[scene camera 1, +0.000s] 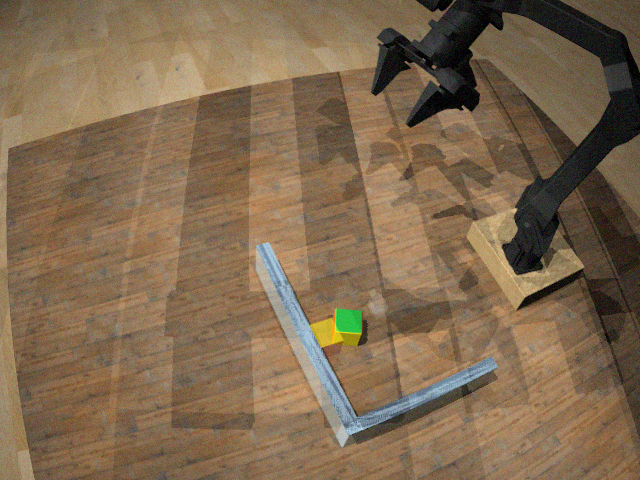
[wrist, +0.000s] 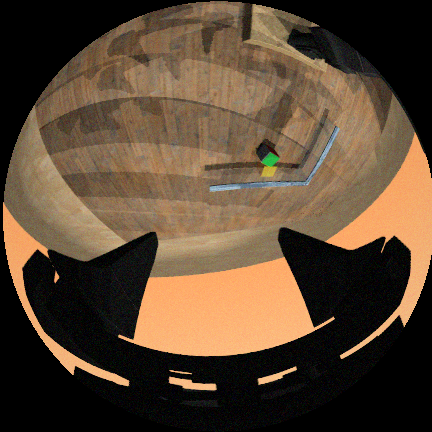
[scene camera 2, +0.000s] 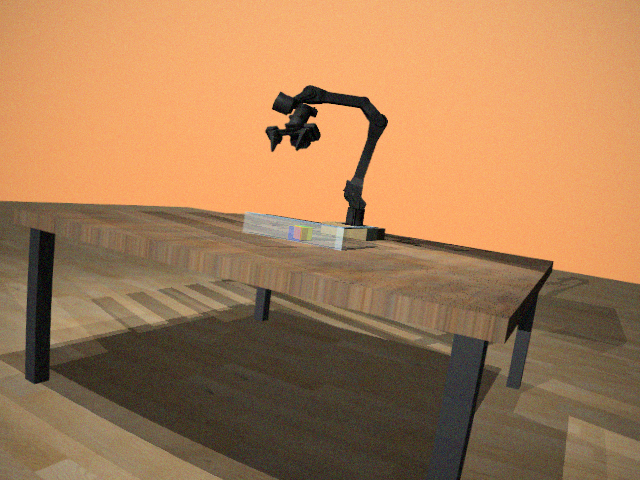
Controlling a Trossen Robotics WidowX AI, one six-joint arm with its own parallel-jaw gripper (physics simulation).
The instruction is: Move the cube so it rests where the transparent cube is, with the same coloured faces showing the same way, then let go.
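Places are measured from the arm's base along level axes (x back, y left, z down), in millimetres.
Where they show: gripper, between the fingertips: [scene camera 1: 389, 109] [wrist: 218, 236] [scene camera 2: 283, 150]; arm's base, origin of its link: [scene camera 1: 522, 257] [scene camera 2: 354, 225].
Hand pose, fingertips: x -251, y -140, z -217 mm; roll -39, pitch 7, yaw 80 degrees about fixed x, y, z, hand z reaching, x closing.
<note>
Things, the pixels of their top centre, and the offset from my fingertips. Level surfaces: height alone.
- solid cube, centre of its top: [scene camera 1: 349, 320] [wrist: 270, 159] dx -84, dy +189, dz +219 mm
- transparent cube, centre of its top: [scene camera 1: 324, 333] [wrist: 268, 171] dx -123, dy +202, dz +219 mm
- wooden table, height of its surface: dz +258 mm
The solid cube [scene camera 1: 348, 321] [scene camera 2: 309, 233] [wrist: 270, 159] stands flat on the table with its green face up. Yellow and orange sides show in scene camera 1, and dark and reddish sides in the wrist view. The transparent cube [scene camera 1: 324, 332] [scene camera 2: 293, 233] [wrist: 269, 171] has a yellow top and lies close beside it, between it and the long wall. A reddish side shows in scene camera 1, and bluish and pink sides through the wall in scene camera 2. My gripper [scene camera 1: 391, 109] [scene camera 2: 285, 149] [wrist: 218, 236] is open and empty, high above the table and well away from both cubes.
A low, see-through L-shaped wall [scene camera 1: 285, 289] [scene camera 2: 263, 224] [wrist: 255, 185] with bluish top edges runs behind the transparent cube and turns a corner. The arm's base block [scene camera 1: 493, 237] [wrist: 270, 30] stands on the wooden table [scene camera 1: 129, 258] [scene camera 2: 403, 268].
</note>
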